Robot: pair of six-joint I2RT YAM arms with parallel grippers.
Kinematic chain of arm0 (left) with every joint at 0, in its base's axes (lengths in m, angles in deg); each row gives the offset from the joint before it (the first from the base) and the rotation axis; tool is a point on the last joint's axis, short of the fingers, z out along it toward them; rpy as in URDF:
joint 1: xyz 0 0 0.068 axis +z
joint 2: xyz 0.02 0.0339 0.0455 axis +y
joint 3: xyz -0.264 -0.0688 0 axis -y
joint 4: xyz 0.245 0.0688 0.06 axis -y
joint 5: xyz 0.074 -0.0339 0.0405 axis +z
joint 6: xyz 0.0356 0 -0.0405 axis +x
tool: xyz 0 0 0 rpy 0 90 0
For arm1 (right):
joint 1: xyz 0 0 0.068 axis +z
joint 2: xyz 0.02 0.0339 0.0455 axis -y
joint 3: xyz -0.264 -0.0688 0 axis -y
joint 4: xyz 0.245 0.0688 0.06 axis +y
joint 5: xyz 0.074 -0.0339 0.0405 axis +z
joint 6: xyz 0.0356 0 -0.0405 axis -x
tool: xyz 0 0 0 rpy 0 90 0
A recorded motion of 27 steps. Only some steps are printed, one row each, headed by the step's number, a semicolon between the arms.
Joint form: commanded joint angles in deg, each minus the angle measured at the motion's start. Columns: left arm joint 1, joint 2, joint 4, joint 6, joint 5, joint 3; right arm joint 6, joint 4, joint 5, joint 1, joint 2, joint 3.
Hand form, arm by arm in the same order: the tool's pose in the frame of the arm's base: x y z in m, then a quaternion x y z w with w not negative. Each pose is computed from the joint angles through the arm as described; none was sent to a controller.
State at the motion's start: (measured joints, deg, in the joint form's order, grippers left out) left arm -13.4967 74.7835 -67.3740 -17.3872 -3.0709 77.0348; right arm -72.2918 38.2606 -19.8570 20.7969 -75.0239 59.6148
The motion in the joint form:
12: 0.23 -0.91 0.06 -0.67 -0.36 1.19; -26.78 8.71 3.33 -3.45 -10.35 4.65
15: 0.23 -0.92 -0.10 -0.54 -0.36 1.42; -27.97 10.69 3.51 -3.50 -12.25 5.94
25: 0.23 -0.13 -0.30 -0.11 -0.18 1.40; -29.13 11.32 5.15 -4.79 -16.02 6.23
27: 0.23 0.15 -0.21 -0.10 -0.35 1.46; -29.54 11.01 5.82 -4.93 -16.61 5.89
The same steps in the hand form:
12: 0.2294 -0.0563 0.3480 -0.03362 0.97130 -0.09110 0.21712; 0.2791 0.0766 0.2441 0.65631 0.71690 0.08559 0.21906
15: 0.2292 -0.0562 0.3490 -0.03250 0.97118 -0.09104 0.21788; 0.2828 0.0776 0.2402 0.66424 0.71521 0.06947 0.20600
25: 0.2320 -0.0568 0.3457 -0.02954 0.97334 -0.08653 0.21036; 0.2913 0.0742 0.2228 0.67921 0.71087 0.04636 0.17662
27: 0.2333 -0.0572 0.3451 -0.02916 0.97357 -0.08762 0.20890; 0.2922 0.0741 0.2183 0.68254 0.70961 0.04524 0.16896

